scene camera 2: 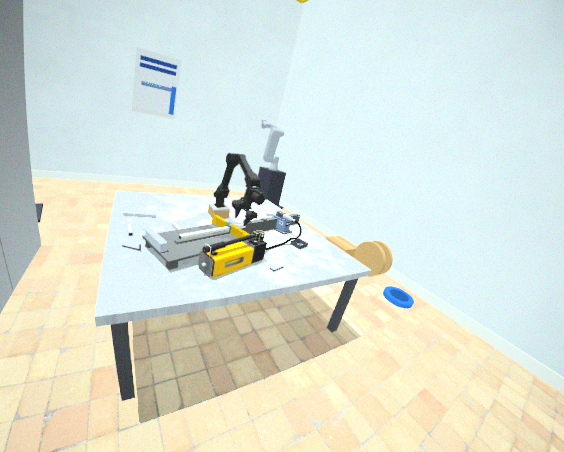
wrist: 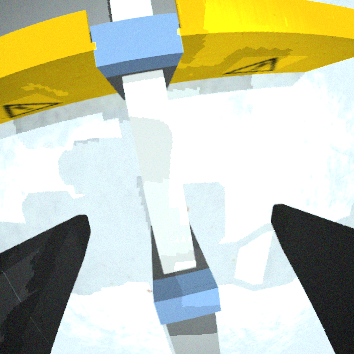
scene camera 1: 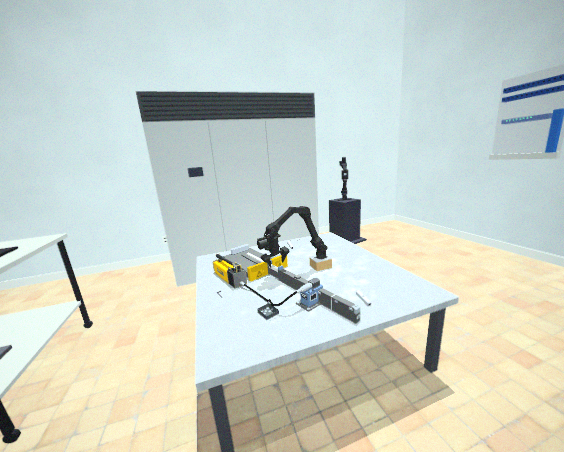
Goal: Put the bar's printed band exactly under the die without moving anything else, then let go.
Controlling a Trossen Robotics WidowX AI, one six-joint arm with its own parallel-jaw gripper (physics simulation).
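Places are measured from the arm's base along level axes (x ahead, y left, z up), in centimetres.
Where they show: gripper, between the fingertips: (scene camera 2: 239,221) (wrist: 180,219) (scene camera 1: 276,265); arm's base, origin of its link: (scene camera 2: 219,205) (scene camera 1: 321,257).
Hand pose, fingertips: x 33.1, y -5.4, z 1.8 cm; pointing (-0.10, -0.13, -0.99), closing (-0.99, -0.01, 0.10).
Note:
Things, the pixels of their centre, and the offset from my fingertips. "spot": a spot on its surface instead.
- second blue guide, a spot on its surface: (wrist: 187,297) spot: dx -0.1, dy +4.2, dz +0.7 cm
- blue device, a spot on its surface: (scene camera 1: 310,297) spot: dx +2.4, dy +39.7, dz -2.9 cm
- dark rail, a spot on its surface: (scene camera 1: 292,280) (scene camera 2: 262,224) spot: dx -0.2, dy +18.5, dz -3.2 cm
- yellow fence, a spot on its surface: (wrist: 45,65) spot: dx +5.4, dy -7.1, dz +0.3 cm
- yellow motor unit, middle of its body: (scene camera 2: 234,251) (scene camera 1: 228,268) dx +26.7, dy -20.1, dz -2.1 cm
- small black box, a spot on its surface: (scene camera 1: 268,311) (scene camera 2: 297,244) spot: dx +22.2, dy +30.0, dz -8.4 cm
- white stick, middle of its body: (scene camera 1: 363,297) dx -24.0, dy +50.7, dz -7.6 cm
A white bar (scene camera 1: 254,257) (scene camera 2: 202,233) (wrist: 165,200) lies lengthwise along the grey bed and appears to pass through a blue guide (wrist: 137,41) in the yellow fence. Its near end lies by a second blue guide (wrist: 187,297). The printed band cannot be made out. The die cannot be identified for sure; a blue device (scene camera 1: 310,297) (scene camera 2: 284,223) stands beside the dark rail (scene camera 1: 292,280) (scene camera 2: 262,225). My gripper (scene camera 1: 276,257) (scene camera 2: 243,217) (wrist: 180,219) is open and empty, above the bar's near part, with one finger on each side of it in the wrist view.
The yellow fence (scene camera 1: 258,271) (wrist: 45,65) crosses the bar's line. A yellow motor unit (scene camera 1: 222,271) (scene camera 2: 232,261) stands beside the bed. A black cable runs to the blue device, near a small black box (scene camera 1: 268,311) (scene camera 2: 299,244). A white stick (scene camera 1: 363,298) lies beyond the rail.

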